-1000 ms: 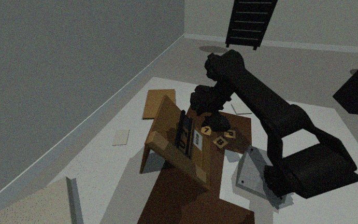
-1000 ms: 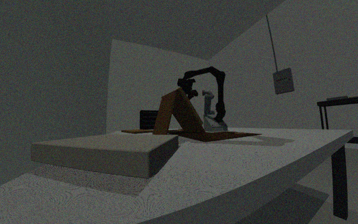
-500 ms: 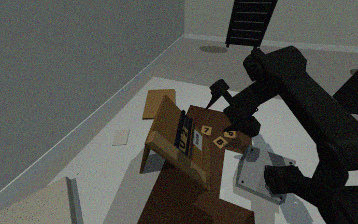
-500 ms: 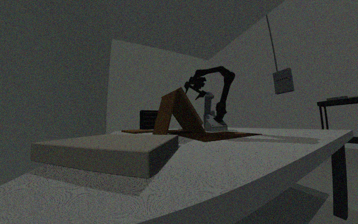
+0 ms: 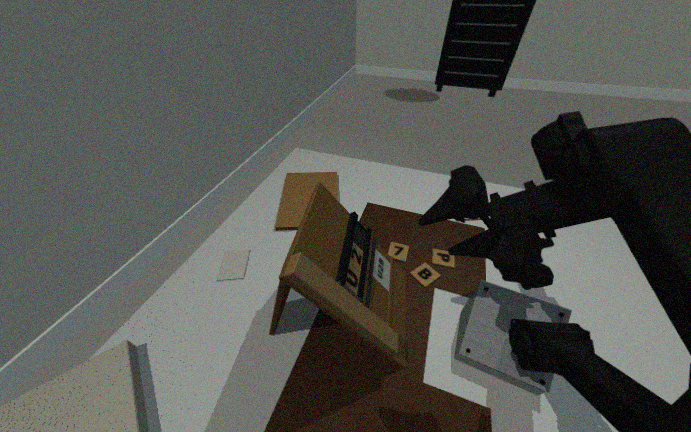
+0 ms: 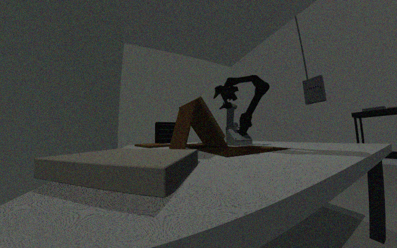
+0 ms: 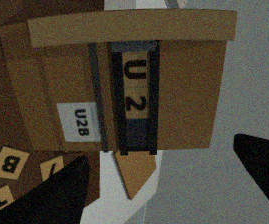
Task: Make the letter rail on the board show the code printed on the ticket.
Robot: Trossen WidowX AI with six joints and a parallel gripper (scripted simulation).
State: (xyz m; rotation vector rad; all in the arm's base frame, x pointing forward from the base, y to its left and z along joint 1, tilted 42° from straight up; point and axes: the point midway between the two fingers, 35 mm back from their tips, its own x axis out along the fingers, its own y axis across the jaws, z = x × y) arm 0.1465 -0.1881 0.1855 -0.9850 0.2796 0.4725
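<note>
Right now the white ticket is 80 mm ahead of my gripper tip, 70 mm to the right of it and 210 mm below it. From my gripper tip the other things lie so: brown mat 20 mm behind, 300 mm below; flat tan panel 360 mm ahead, 390 mm to the right, 290 mm below.
</note>
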